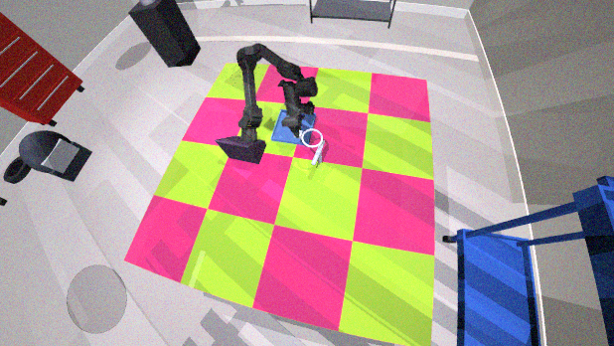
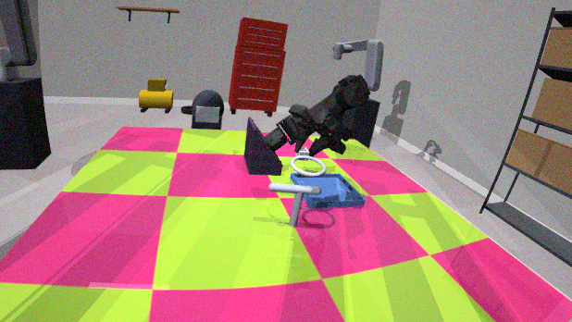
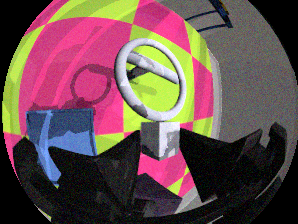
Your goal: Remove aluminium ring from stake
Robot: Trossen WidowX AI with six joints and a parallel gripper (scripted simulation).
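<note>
My gripper tip is now 150 mm to the right of the blue tray, 140 mm above it and 60 mm past it. Round my gripper tip: aluminium ring: 50 mm ahead.
</note>
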